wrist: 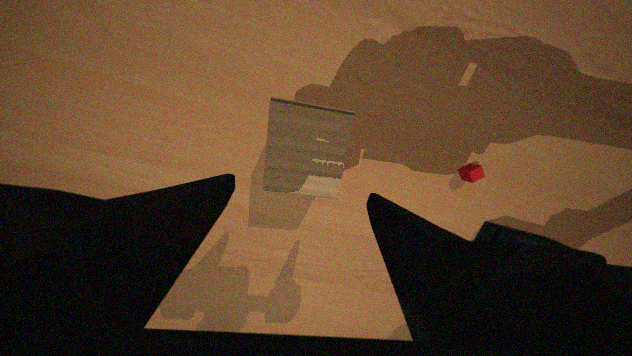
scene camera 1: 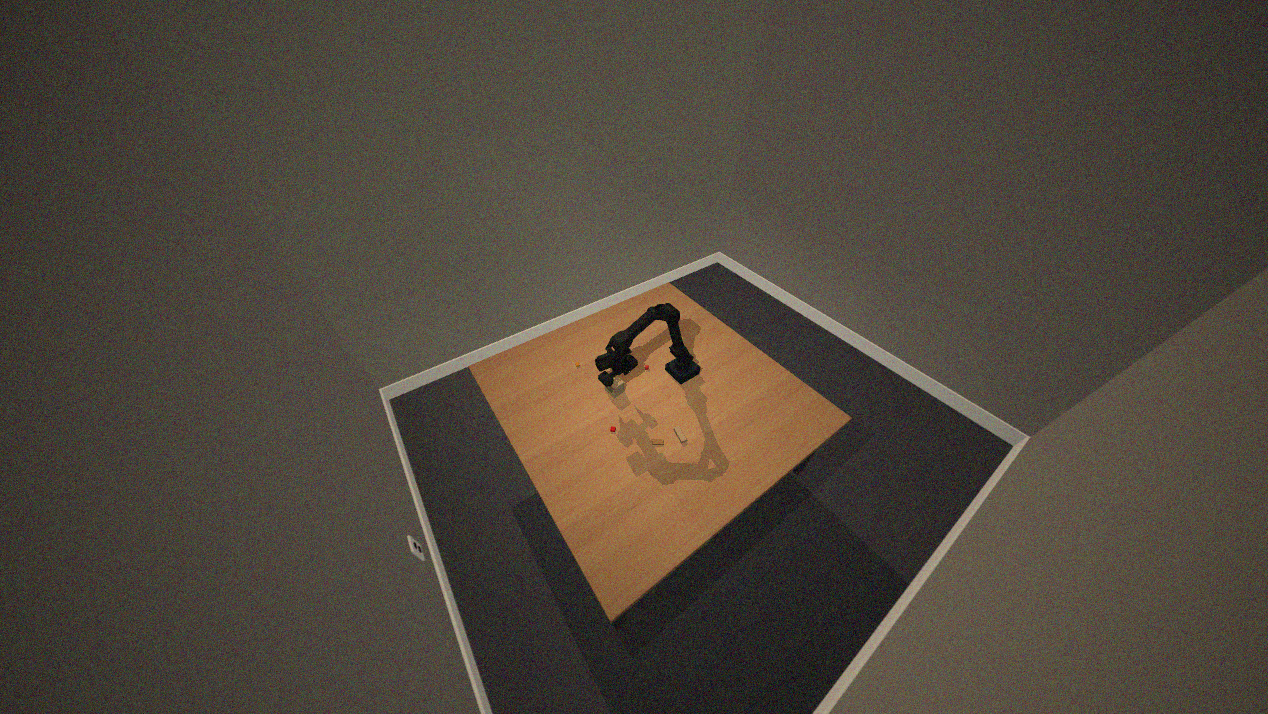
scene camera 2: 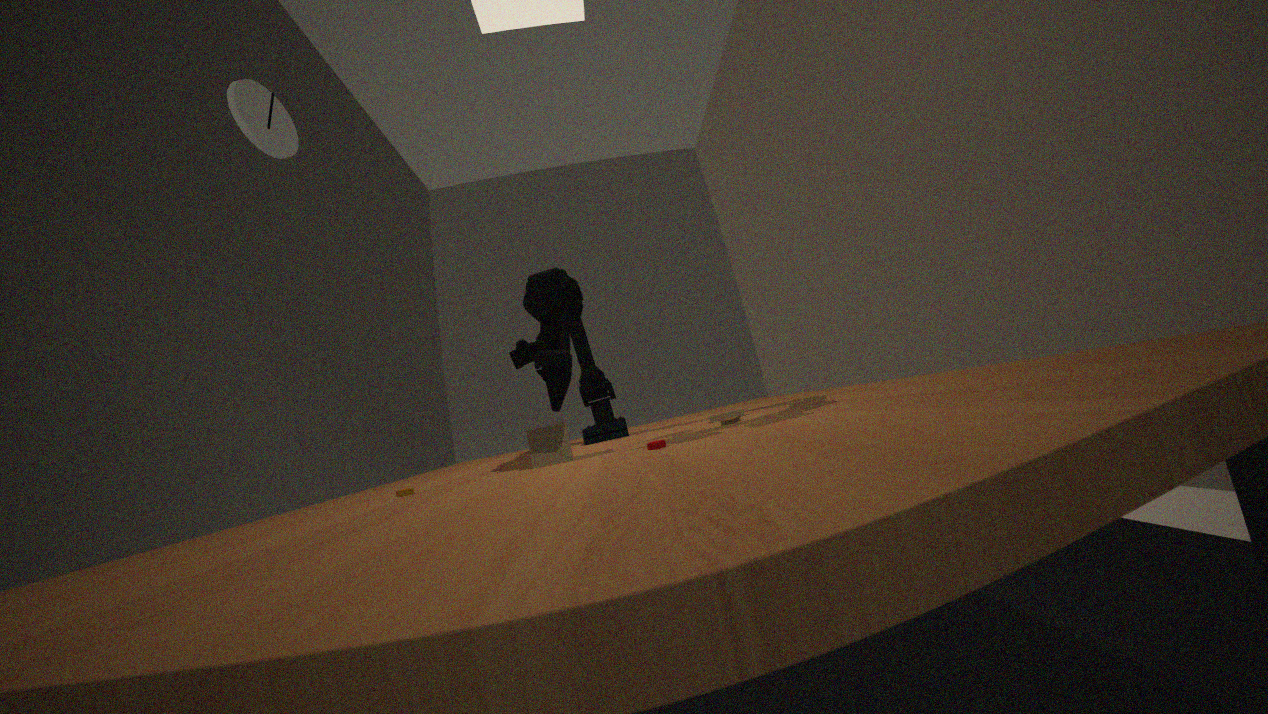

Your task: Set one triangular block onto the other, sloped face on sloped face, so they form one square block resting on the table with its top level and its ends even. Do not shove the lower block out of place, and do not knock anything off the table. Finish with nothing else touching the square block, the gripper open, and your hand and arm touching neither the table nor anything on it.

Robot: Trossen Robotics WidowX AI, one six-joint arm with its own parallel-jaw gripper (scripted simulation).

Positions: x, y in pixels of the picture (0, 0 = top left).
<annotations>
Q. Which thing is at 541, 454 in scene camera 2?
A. A pale wooden block.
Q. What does my gripper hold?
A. Nothing.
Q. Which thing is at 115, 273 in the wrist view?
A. My gripper.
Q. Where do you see a pale wooden block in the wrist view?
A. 306, 148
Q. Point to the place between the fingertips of my gripper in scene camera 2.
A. At 556, 411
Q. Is my gripper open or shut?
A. Open.
</annotations>
